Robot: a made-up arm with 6 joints. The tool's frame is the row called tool.
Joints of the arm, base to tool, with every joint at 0 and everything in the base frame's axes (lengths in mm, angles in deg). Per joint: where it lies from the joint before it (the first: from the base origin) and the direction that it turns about. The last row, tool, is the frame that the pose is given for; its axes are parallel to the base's.
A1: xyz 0 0 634.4 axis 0 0 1
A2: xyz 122.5 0 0 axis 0 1 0
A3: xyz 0 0 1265.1 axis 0 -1 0
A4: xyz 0 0 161.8 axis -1 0 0
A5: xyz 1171 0 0 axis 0 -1 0
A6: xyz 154.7 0 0 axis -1 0 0
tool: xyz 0 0 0
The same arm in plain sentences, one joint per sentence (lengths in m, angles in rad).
The arm has six revolute joints in a row. What follows holds with every joint at zero, and every direction is one of the base frame's. Joint 1 lies 0.6344 m along +z from the base frame's origin and turns about +z. Joint 2 lies 0.1225 m along +x from joint 1 and turns about +y. Joint 3 lies 1.2651 m along +z from joint 2 and turns about -y. Joint 4 lies 0.1618 m along +z from joint 3 and turns about -x. Joint 5 lies 1.171 m along +x from joint 4 and turns about -y. Joint 6 lies 0.1547 m along +x from joint 5 and turns about -x. The tool frame, which is the frame that the pose is given for, lies at the same point as joint 6; its axes are parallel to the base frame's.
